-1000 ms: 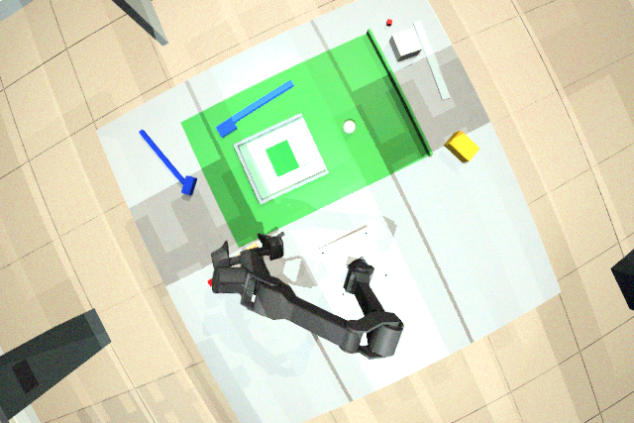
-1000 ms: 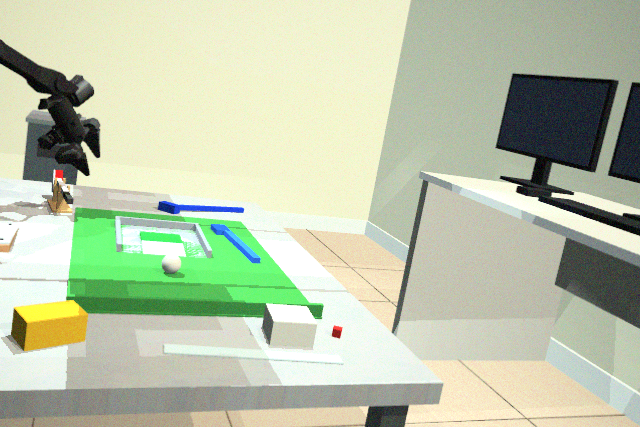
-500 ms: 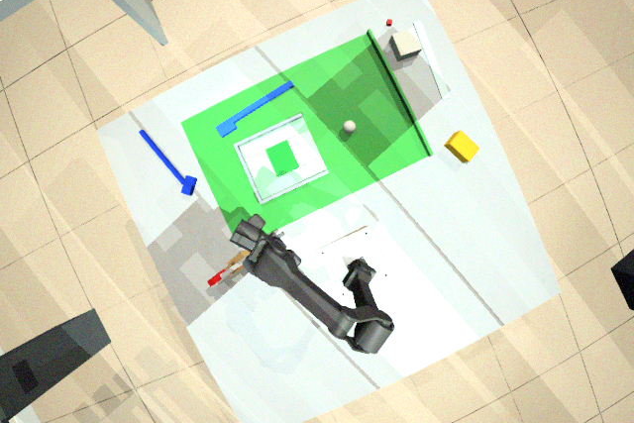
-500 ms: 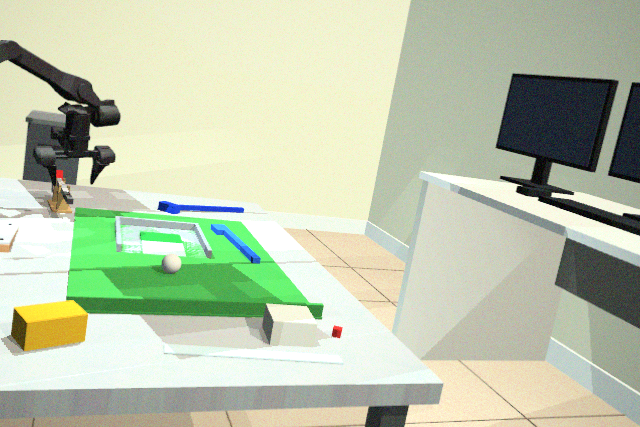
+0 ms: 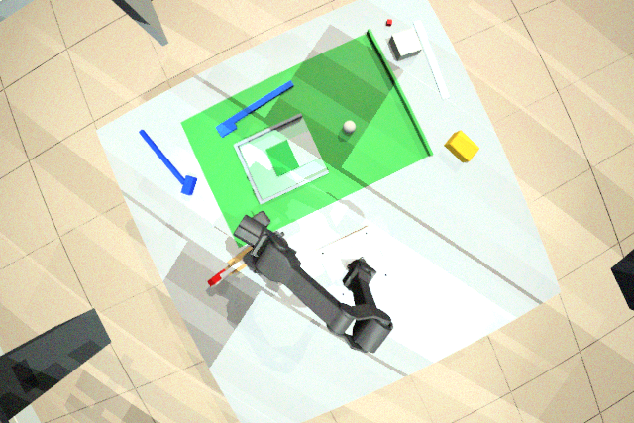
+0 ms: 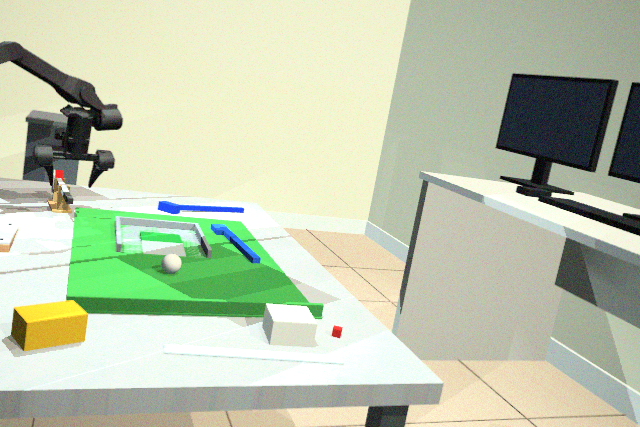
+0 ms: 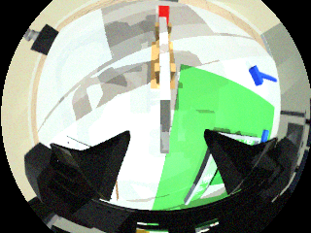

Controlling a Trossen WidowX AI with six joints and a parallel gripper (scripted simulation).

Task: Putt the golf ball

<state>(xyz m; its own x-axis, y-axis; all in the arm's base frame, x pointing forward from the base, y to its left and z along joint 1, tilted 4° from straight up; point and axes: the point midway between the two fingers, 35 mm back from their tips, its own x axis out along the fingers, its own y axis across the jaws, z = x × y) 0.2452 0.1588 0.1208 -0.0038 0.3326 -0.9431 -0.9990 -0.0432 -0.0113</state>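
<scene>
Now: gripper tip 10 mm past the red putter, 110 mm to the right of it and 30 mm above it. Also, from my gripper tip: white block: 310 mm ahead, 730 mm to the right, 70 mm below; then white golf ball: 170 mm ahead, 400 mm to the right, 70 mm below; then yellow block: 90 mm behind, 690 mm to the right, 70 mm below.
</scene>
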